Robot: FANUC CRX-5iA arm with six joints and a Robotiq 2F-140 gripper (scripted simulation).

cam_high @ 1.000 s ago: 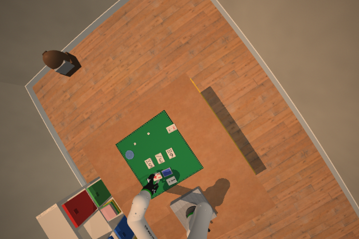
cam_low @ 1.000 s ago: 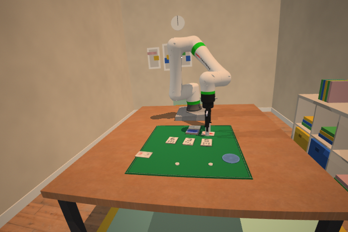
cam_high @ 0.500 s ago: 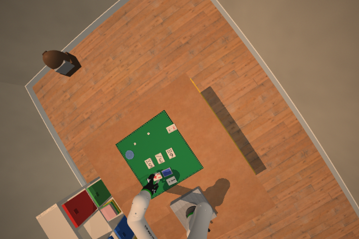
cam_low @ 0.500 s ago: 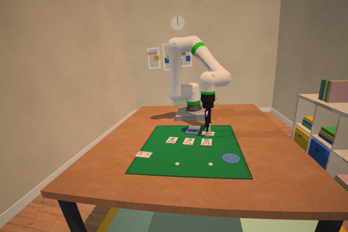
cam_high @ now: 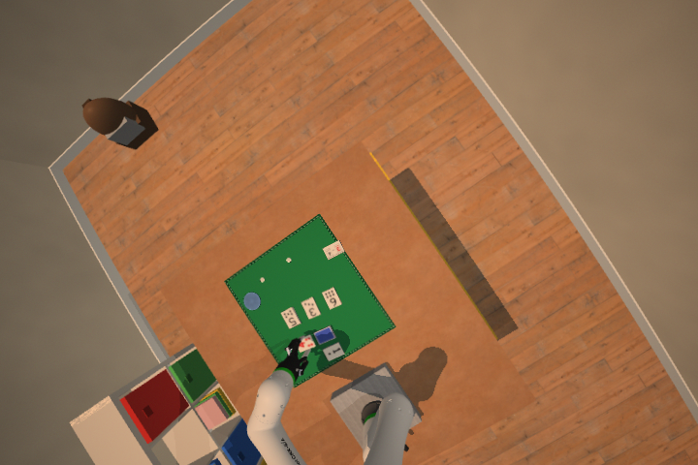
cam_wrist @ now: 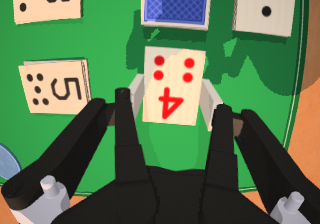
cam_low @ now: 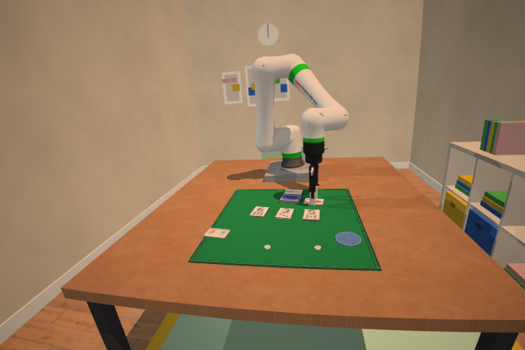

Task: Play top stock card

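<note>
The black 5 card is 14 cm ahead of my hand, 3 cm to the right of it and 2 cm below it. The rest, counted from my hand: green card cloth 14 cm ahead, 14 cm to the right, 4 cm below; then black 3 card 11 cm ahead, 14 cm to the right, 3 cm below.
</note>
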